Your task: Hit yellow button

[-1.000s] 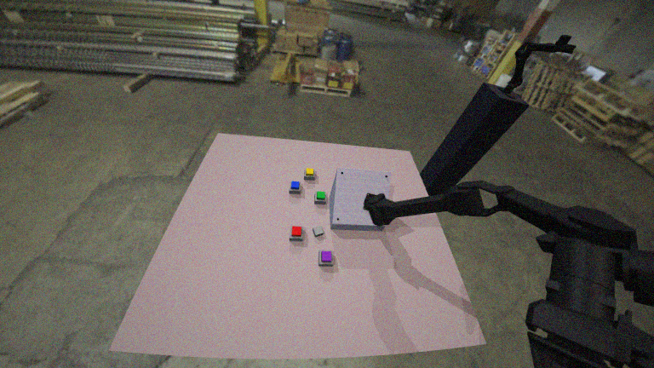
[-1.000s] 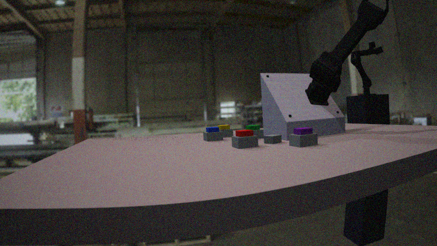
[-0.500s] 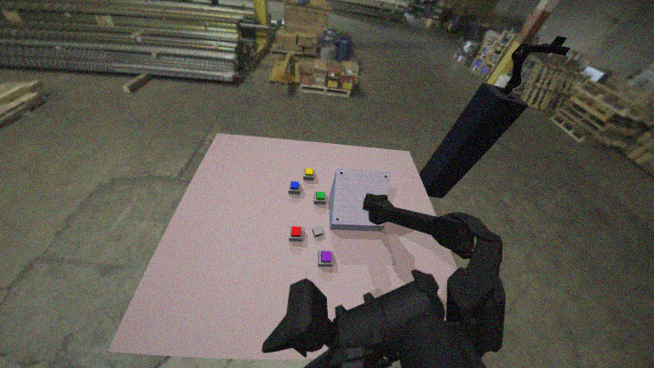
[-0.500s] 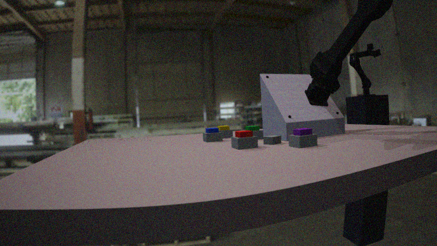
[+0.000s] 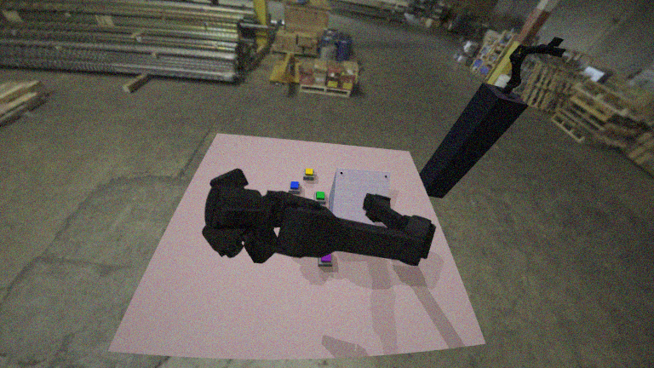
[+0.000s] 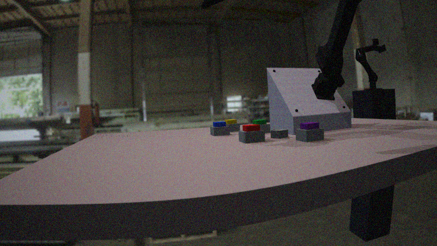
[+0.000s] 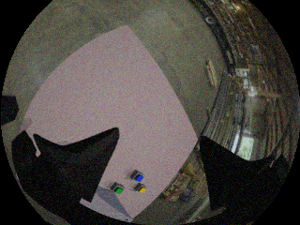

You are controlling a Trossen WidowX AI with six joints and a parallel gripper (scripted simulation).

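Right now my gripper tip is 140 mm past the yellow button, 410 mm to the left of it and 270 mm above it. The rest, counted from my gripper tip: purple button 250 mm behind, 40 mm to the right, 270 mm below; red button 140 mm behind, 120 mm to the right, 270 mm below; small grey block 220 mm behind, 140 mm to the right, 290 mm below.
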